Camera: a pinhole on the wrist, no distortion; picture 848 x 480 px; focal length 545.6 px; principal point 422.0 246.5 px. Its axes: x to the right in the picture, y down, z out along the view. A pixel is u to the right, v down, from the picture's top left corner.
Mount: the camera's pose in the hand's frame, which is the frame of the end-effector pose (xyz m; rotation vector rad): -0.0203 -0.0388 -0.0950 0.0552 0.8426 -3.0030
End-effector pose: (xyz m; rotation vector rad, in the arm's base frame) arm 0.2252 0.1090 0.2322 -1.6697 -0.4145 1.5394
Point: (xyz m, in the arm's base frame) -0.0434 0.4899 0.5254
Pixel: 372 276
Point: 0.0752 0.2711 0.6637
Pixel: 634 385
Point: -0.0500 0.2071 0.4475
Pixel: 553 79
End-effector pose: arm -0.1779 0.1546 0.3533 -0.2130 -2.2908 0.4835
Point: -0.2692 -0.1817 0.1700
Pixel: 584 207
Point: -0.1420 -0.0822 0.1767
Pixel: 790 159
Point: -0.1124 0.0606 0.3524
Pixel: 734 243
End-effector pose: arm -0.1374 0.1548 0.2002 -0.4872 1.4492 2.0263
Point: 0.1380 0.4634 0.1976
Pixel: 536 214
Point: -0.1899 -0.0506 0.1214
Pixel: behind the camera
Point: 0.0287 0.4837 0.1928
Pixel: 426 138
